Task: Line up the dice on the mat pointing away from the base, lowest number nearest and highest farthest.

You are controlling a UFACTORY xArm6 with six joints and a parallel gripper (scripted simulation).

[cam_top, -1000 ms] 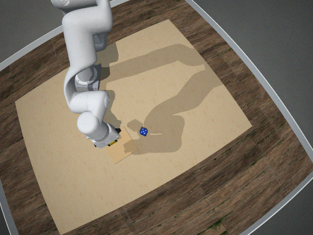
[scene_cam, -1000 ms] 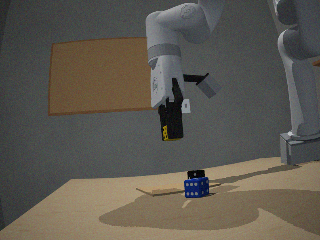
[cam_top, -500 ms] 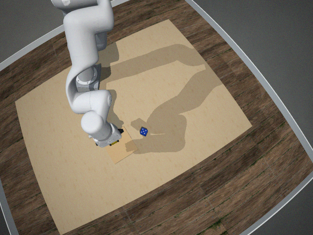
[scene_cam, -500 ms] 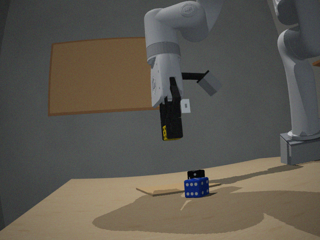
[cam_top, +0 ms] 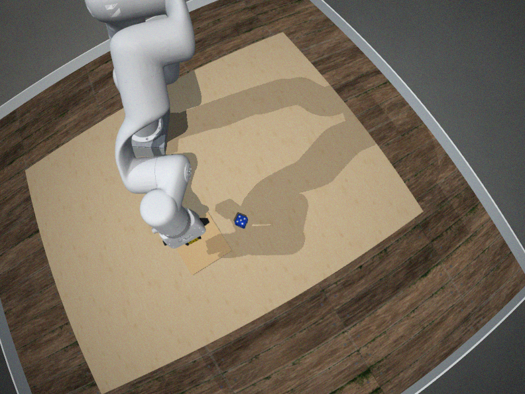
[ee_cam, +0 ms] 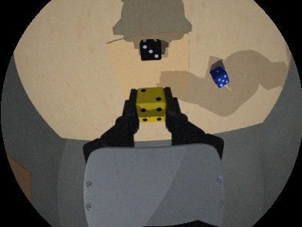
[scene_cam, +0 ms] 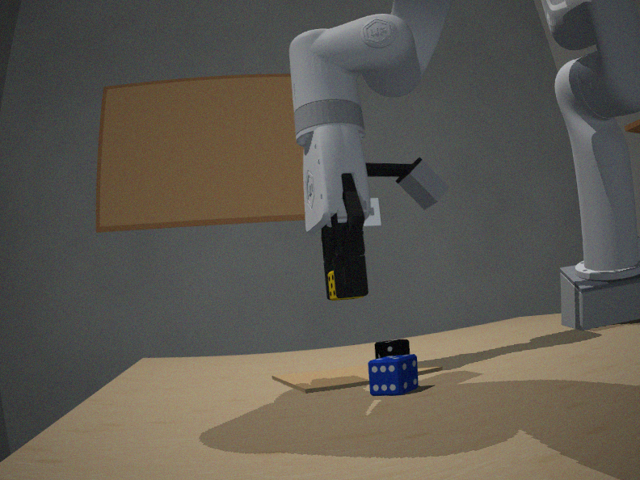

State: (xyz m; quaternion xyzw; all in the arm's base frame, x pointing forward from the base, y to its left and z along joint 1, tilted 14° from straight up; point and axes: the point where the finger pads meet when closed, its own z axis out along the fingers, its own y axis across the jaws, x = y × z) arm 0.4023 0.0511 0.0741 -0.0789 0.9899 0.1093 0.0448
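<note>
Now: hand 100 mm above the thin tan mat. Round my hand: blue die: 140 mm to the left, 90 mm below, 20 mm behind; yellow die: 10 mm below; black die: 90 mm below, 40 mm behind.
</note>
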